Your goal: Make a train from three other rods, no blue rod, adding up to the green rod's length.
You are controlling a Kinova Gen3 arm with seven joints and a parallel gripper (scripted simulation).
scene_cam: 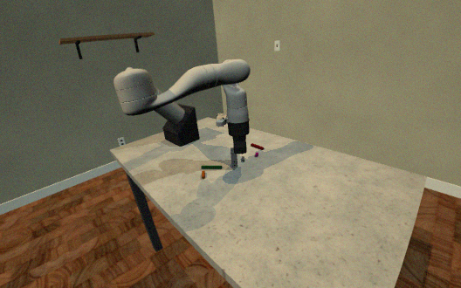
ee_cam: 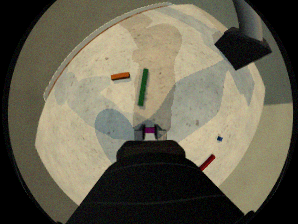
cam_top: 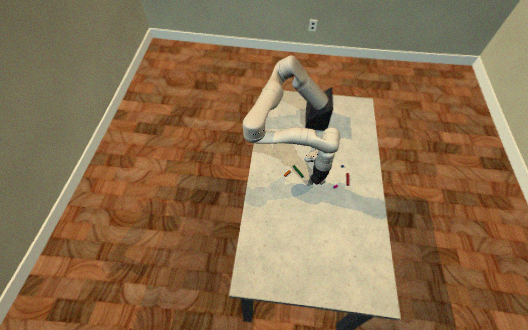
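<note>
Now: hand 50 mm to the right of the grey rod and 10 mm above it. Also, from my hand: red rod 170 mm to the left, 40 mm behind, 10 mm below; green rod 80 mm to the right, 50 mm behind, 10 mm below; orange rod 130 mm to the right, 30 mm behind, 10 mm below.
</note>
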